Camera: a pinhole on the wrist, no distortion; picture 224 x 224 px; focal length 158.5 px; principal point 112.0 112.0 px. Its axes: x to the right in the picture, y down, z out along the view. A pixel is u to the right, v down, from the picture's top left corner.
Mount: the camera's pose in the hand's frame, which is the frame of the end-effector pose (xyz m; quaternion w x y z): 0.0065 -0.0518 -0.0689 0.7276 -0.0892 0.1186 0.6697
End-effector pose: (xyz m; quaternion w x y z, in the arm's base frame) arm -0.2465 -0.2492 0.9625 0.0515 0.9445 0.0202 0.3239
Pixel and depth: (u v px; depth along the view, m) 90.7 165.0 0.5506
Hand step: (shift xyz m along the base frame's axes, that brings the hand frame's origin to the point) 0.1768 -0.1040 -0.4678
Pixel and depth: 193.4 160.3 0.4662
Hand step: 0.1196 -0.3542 -0.2646
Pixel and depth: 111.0 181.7 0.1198
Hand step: -0.0023 0.0064 -0.0628
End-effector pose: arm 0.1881 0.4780 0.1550 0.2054 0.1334 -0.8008 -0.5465
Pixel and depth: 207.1 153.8 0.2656
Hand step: -0.0320 0.1987 0.1186
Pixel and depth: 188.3 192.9 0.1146
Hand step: 0.0245 0.0540 0.0203
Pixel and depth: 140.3 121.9 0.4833
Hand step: -0.1808 0.3622 0.0448
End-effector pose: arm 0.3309 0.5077 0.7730 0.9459 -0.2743 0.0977 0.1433
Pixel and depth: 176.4 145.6 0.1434
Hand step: -0.0211 0.0645 0.0229
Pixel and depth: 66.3 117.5 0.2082
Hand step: 0.0369 0.0431 0.1450
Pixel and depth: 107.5 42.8 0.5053
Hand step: 0.2607 0.3295 0.2457
